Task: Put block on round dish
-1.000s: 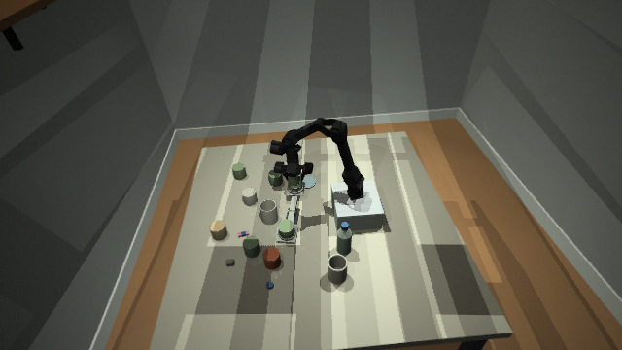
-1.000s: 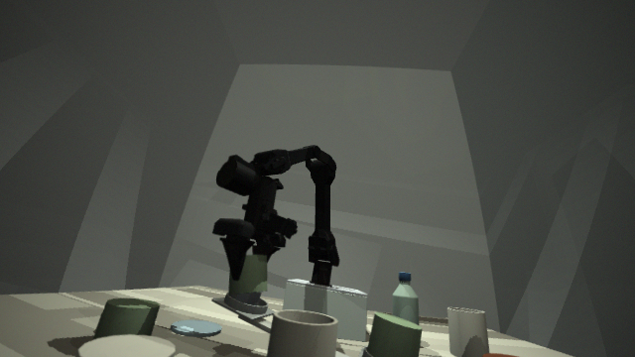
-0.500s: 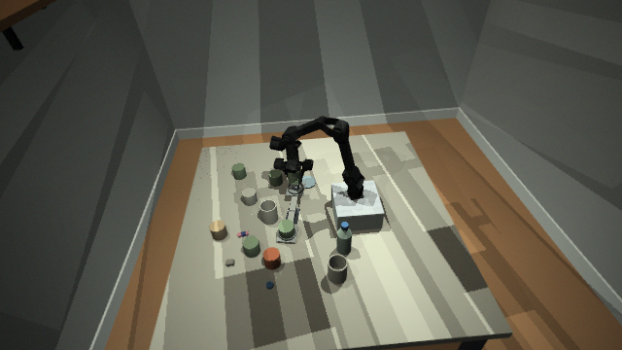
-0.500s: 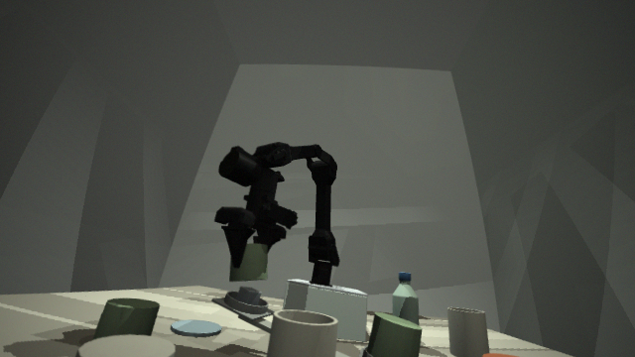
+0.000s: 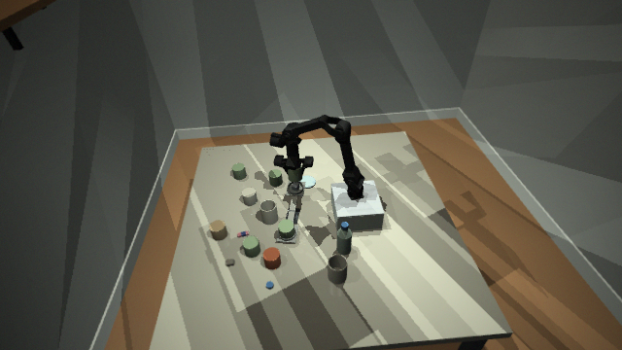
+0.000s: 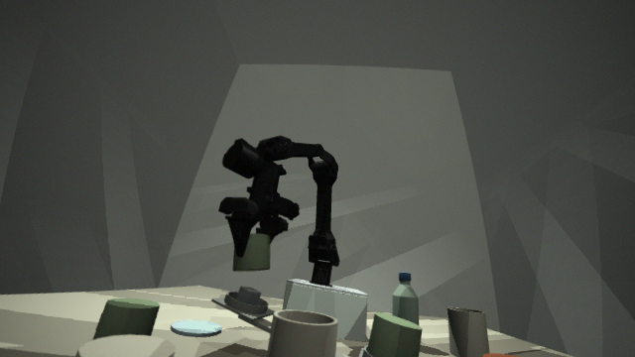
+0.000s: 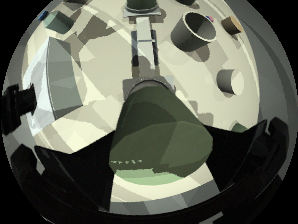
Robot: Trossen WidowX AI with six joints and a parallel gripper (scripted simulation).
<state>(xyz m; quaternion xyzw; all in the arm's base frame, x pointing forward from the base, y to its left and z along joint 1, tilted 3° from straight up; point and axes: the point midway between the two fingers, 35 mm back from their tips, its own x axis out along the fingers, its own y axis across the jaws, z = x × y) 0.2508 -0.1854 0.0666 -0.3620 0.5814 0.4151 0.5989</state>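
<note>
The grey block lies 1 cm ahead of my gripper tip, 1 cm to the left of it and 7 cm below it. Also, from my gripper tip: small balance 6 cm ahead, 12 cm to the left, 12 cm below; orange cup 22 cm ahead, 36 cm to the left, 12 cm below; round dish 8 cm behind, 10 cm to the right, 15 cm below.
</note>
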